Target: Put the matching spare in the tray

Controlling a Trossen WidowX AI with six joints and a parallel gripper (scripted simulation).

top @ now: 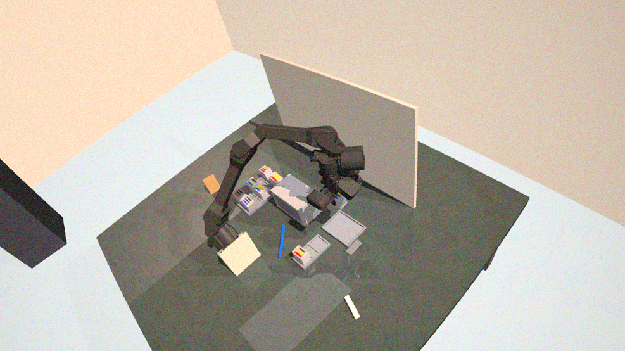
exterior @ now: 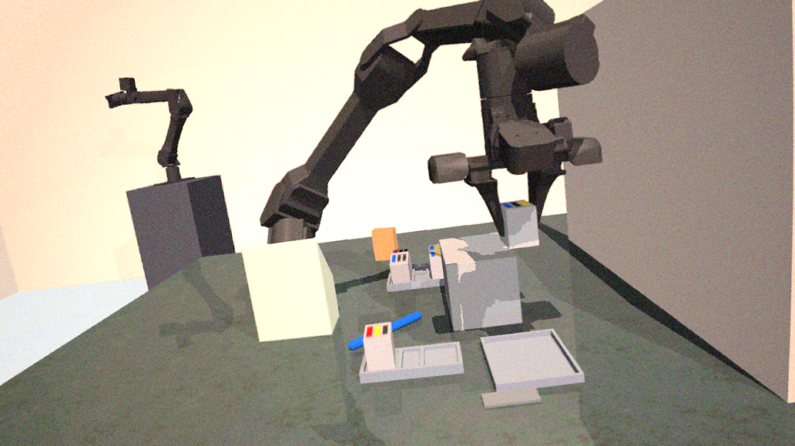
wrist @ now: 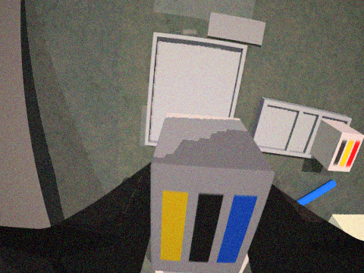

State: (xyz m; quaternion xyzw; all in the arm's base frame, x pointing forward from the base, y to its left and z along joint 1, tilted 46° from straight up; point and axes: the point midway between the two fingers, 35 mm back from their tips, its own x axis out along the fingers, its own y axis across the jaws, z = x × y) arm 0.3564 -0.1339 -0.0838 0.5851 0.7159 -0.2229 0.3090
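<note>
The grey tray is 16 cm below my gripper tip. From my gripper tip the other things lie so: blue pen (20 cm behind, 16 cm below, 12 cm to the left); grey unit (20 cm to the left, 11 cm below, 6 cm behind); grey spare block (2 cm above).
</note>
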